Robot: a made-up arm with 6 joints. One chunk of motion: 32 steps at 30 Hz.
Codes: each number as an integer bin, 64 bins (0 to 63) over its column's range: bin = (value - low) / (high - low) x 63, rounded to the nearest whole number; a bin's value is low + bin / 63 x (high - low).
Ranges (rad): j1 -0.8..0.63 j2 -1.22..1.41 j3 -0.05..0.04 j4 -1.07..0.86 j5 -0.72..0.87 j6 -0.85..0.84
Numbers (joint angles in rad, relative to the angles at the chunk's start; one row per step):
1: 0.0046 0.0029 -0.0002 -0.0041 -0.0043 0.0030
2: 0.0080 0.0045 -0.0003 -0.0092 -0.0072 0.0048
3: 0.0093 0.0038 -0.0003 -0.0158 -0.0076 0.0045
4: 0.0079 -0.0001 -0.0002 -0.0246 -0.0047 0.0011
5: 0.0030 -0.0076 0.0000 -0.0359 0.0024 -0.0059
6: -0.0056 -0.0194 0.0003 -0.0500 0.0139 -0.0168
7: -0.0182 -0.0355 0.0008 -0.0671 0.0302 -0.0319
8: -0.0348 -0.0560 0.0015 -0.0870 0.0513 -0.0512
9: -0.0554 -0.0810 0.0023 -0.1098 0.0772 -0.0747
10: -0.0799 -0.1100 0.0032 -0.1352 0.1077 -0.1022
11: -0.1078 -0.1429 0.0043 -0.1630 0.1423 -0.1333
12: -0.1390 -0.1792 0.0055 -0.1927 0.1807 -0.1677
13: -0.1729 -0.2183 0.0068 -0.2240 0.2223 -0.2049
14: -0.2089 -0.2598 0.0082 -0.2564 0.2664 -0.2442
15: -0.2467 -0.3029 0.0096 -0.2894 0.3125 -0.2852
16: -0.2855 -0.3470 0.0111 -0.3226 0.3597 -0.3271
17: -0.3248 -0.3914 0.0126 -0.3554 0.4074 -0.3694
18: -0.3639 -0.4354 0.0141 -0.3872 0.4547 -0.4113
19: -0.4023 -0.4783 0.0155 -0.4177 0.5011 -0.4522
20: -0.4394 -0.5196 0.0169 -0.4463 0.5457 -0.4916
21: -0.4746 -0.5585 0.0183 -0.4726 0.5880 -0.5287
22: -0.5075 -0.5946 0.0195 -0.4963 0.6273 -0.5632
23: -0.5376 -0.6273 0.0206 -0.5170 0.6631 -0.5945
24: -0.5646 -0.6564 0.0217 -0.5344 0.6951 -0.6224
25: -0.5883 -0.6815 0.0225 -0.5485 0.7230 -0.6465
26: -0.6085 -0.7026 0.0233 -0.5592 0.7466 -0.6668
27: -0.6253 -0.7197 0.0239 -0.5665 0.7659 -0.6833
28: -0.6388 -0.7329 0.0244 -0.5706 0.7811 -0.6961
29: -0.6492 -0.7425 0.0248 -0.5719 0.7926 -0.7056
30: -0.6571 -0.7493 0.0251 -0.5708 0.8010 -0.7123
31: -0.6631 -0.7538 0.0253 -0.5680 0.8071 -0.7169
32: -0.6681 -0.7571 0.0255 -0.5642 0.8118 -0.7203
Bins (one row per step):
1: 35 29 35 35 28 32
2: 36 29 35 35 28 32
3: 36 29 35 34 28 32
4: 36 29 35 34 28 32
5: 35 29 35 34 29 31
6: 35 29 35 33 29 31
7: 34 28 36 33 30 30
8: 34 28 36 32 31 30
9: 33 27 37 31 32 29
10: 32 27 37 31 33 28
11: 30 26 38 30 34 27
12: 29 25 39 29 36 25
13: 28 24 40 28 37 24
14: 26 23 41 27 39 23
15: 24 22 42 25 41 21
16: 23 21 43 24 43 19
17: 21 20 44 23 45 18
18: 19 19 45 22 47 16
19: 18 18 46 21 48 15
20: 16 17 47 20 50 13
21: 14 16 48 20 52 12
22: 13 15 49 19 53 11
23: 12 14 49 18 55 10
24: 10 14 50 17 56 8
25: 9 13 51 17 57 8
26: 8 12 51 17 58 7
27: 8 12 52 16 59 6
28: 7 12 52 16 59 6
29: 7 11 52 16 60 5
30: 6 11 53 16 60 5
31: 6 11 53 16 61 5
32: 6 11 53 17 61 5

